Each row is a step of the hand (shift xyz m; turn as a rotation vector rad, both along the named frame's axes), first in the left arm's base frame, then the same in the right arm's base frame.
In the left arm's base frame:
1: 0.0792 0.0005 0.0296 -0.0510 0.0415 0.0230
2: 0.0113 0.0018 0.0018 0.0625 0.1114 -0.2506
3: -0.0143 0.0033 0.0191 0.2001 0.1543 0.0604
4: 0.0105 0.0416 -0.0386 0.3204 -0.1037 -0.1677
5: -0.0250 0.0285 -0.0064 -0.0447 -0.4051 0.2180
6: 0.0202 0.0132 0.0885 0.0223 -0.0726 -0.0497
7: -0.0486 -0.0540 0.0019 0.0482 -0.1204 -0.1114
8: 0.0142 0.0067 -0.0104 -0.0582 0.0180 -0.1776
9: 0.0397 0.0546 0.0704 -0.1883 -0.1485 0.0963
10: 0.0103 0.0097 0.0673 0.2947 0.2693 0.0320
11: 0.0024 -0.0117 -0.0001 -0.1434 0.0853 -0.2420
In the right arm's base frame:
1: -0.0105 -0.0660 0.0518 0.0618 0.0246 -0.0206
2: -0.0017 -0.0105 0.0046 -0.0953 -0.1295 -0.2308
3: 0.0191 0.0121 0.0084 0.0733 -0.2453 0.0442
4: 0.0023 -0.0331 -0.0473 -0.2912 -0.2358 0.0337
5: 0.0254 0.0066 -0.0281 -0.1391 0.2602 0.3558
6: 0.0556 -0.0172 0.0709 -0.0896 0.0137 0.0043
7: -0.0195 0.0692 0.0105 -0.1702 0.0109 -0.0117
8: -0.0067 -0.0164 -0.0064 -0.0735 0.0271 -0.1706
9: 0.0669 -0.0563 0.0433 0.0213 0.2444 0.0814
10: 0.0438 -0.0085 0.0523 0.1033 -0.3869 -0.0006
11: -0.0092 0.0038 0.0065 -0.0339 0.0613 -0.2855

